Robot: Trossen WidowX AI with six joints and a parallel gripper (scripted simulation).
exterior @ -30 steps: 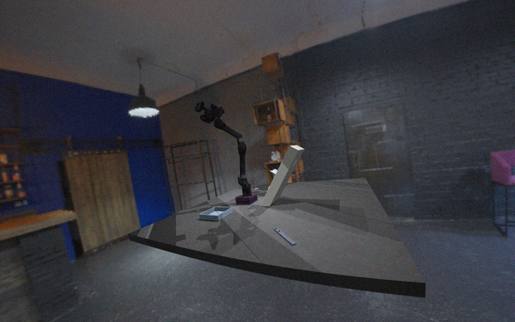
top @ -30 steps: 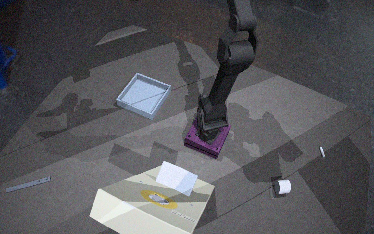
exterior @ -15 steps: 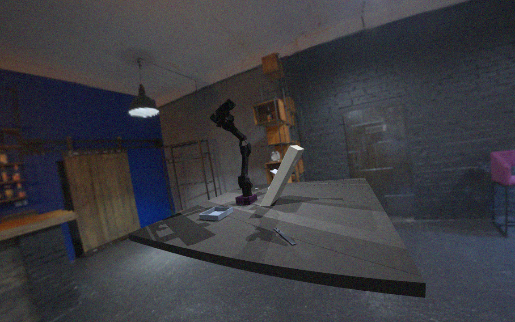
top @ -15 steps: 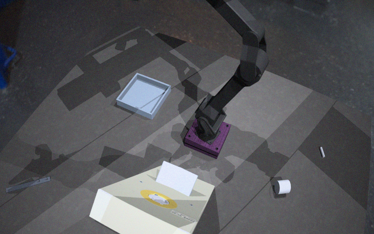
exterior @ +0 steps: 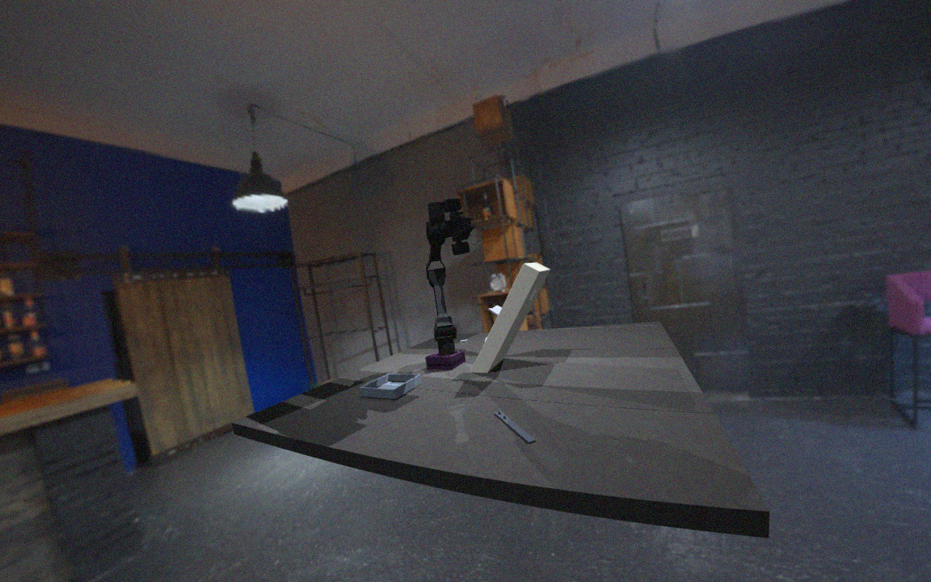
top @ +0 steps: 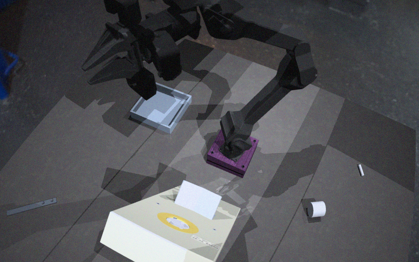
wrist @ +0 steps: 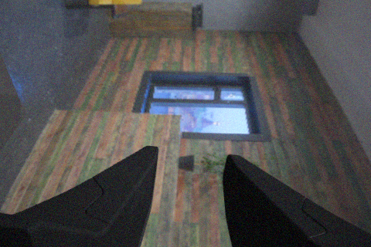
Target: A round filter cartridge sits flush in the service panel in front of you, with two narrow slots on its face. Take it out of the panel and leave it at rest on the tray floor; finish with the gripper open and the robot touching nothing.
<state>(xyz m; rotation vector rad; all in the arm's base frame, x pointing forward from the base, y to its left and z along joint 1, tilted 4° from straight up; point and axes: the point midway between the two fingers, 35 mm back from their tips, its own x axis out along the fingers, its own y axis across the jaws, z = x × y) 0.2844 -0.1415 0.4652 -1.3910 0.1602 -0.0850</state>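
Right now the round filter cartridge is 240 mm below my gripper tip, 190 mm to the left of it and 40 mm ahead of it. From my gripper tip the other things lie so: small white stick 540 mm behind, 520 mm below, 500 mm to the left; light blue tray 510 mm below, 330 mm behind, 170 mm to the right.
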